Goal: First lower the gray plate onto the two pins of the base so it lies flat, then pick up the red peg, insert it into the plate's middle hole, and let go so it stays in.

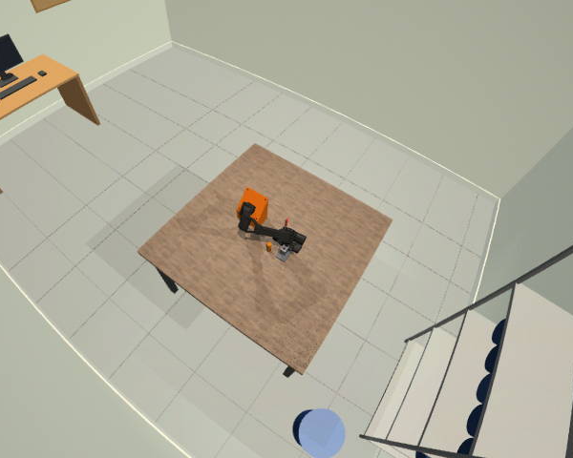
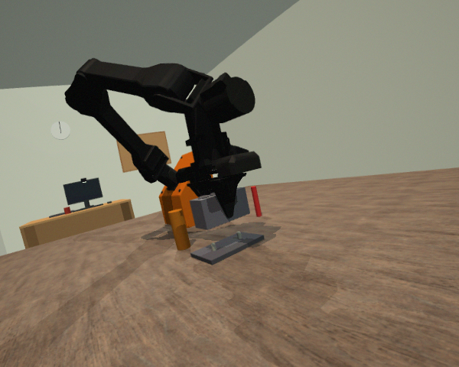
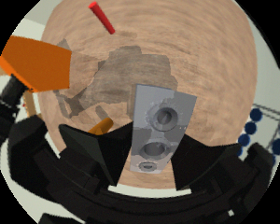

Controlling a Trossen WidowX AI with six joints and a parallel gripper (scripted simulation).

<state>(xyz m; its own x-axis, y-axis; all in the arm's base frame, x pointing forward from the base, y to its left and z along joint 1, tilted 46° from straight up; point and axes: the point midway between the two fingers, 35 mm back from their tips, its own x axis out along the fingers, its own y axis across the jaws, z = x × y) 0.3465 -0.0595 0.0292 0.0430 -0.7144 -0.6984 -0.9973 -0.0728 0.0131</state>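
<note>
Right now the flat base is 5 cm below my gripper tip. From my gripper tip the other things lie so: red peg: 18 cm to the left, 12 cm behind, 2 cm below; then gray plate: 3 cm above; then orange cylinder: 10 cm behind, 5 cm to the right, 2 cm below.
</note>
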